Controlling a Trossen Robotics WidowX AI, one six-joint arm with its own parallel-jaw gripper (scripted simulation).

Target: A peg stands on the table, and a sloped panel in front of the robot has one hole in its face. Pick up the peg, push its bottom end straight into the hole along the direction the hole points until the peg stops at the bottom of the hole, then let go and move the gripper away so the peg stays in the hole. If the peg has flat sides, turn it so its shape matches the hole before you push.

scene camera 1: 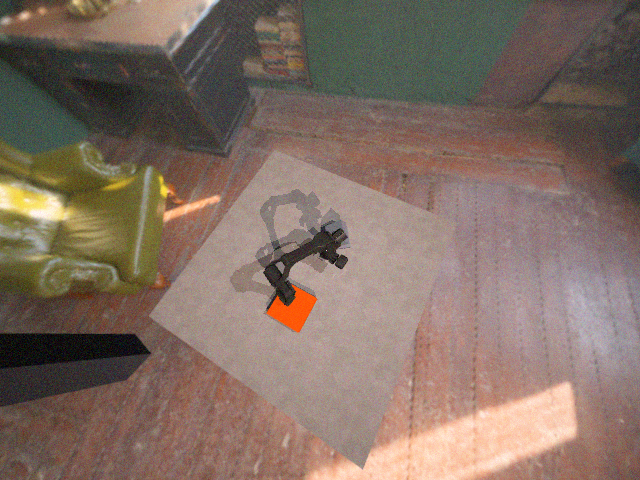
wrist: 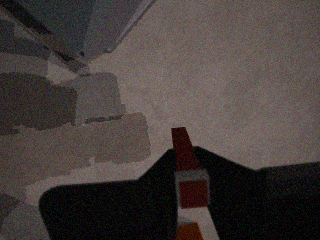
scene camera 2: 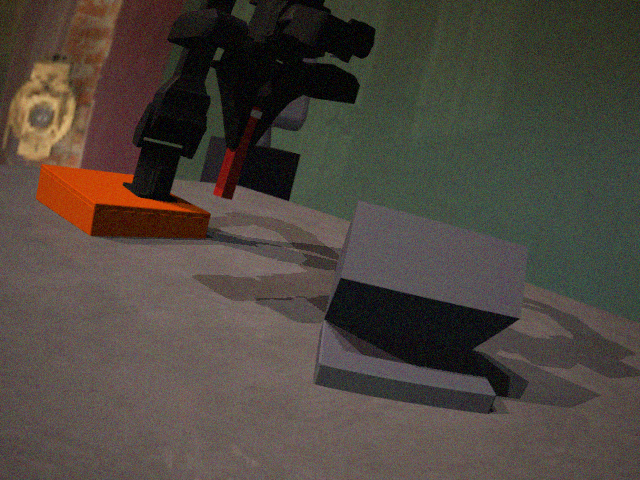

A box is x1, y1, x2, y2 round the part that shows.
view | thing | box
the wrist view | my gripper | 39, 146, 319, 239
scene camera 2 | my gripper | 167, 0, 375, 152
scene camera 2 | red square peg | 213, 106, 262, 199
